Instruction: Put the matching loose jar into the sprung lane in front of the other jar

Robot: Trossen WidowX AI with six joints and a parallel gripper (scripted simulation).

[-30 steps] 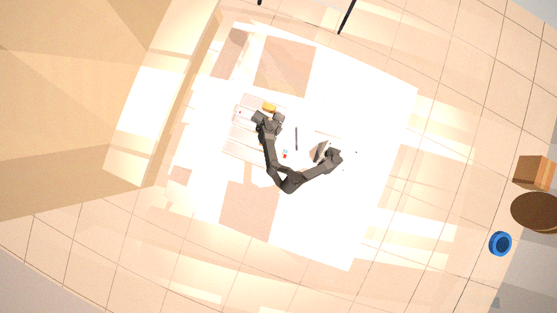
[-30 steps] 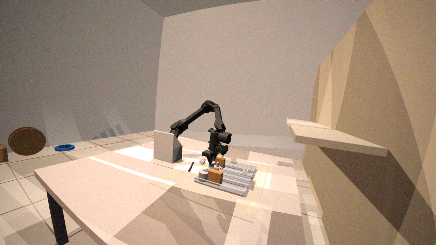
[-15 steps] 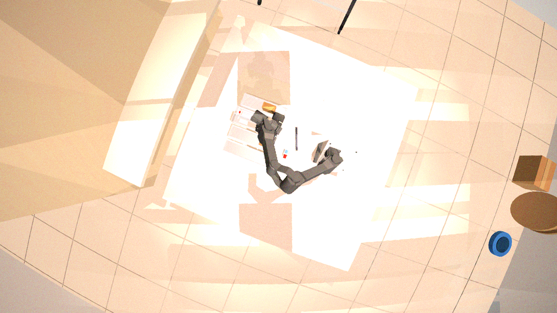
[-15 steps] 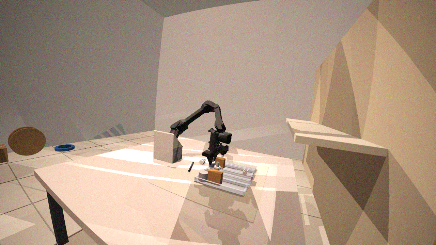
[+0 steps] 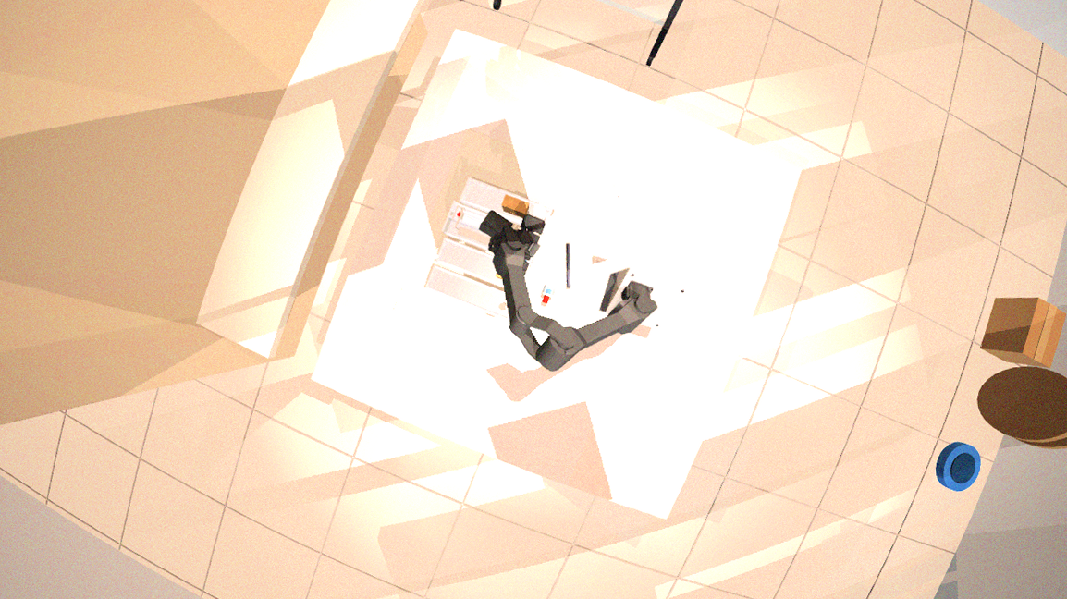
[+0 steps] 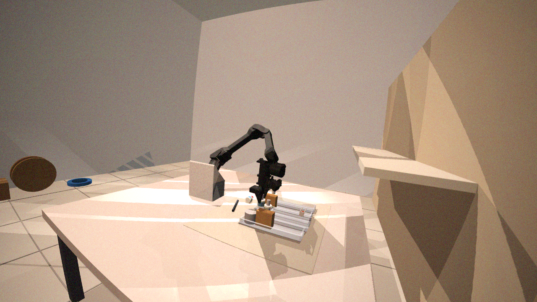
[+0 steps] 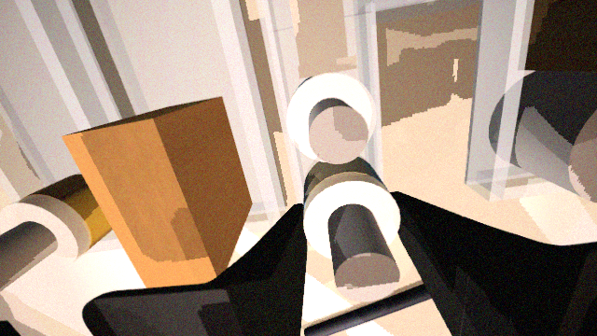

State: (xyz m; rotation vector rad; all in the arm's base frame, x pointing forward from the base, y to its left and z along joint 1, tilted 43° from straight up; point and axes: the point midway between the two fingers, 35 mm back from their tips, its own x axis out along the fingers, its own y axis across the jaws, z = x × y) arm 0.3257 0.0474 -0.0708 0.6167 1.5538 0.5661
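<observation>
Right now the black pen is 140 mm behind my gripper tip, 20 mm to the right of it and 50 mm below it. Also, from my gripper tip: grey can (10 mm ahead, 130 mm to the right, 30 mm below); grey lane rack (140 mm ahead, 30 mm to the right, 40 mm below); shelf (510 mm ahead, 30 mm to the right, 310 mm above).
</observation>
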